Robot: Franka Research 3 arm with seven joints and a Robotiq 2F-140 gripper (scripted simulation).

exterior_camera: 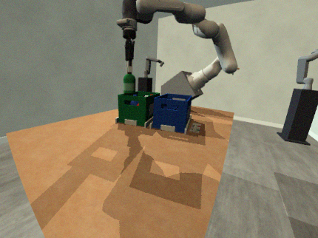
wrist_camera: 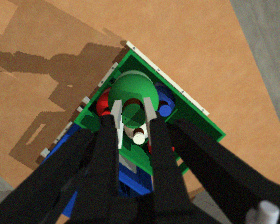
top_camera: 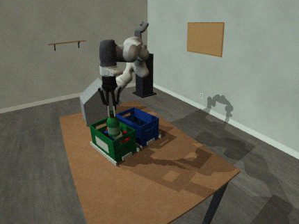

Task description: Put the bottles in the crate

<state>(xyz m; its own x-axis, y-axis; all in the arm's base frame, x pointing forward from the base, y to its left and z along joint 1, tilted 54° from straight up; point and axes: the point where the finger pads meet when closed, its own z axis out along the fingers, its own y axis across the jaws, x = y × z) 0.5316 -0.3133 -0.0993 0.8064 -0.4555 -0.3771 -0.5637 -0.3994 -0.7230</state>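
Right now the green bottle is 80 mm below my hand. Round my hand: white bottle (260 mm below, 100 mm behind, 70 mm to the left); green crate (260 mm below, 90 mm behind, 30 mm to the left); blue-capped bottle (260 mm below, 80 mm behind, 20 mm to the right).
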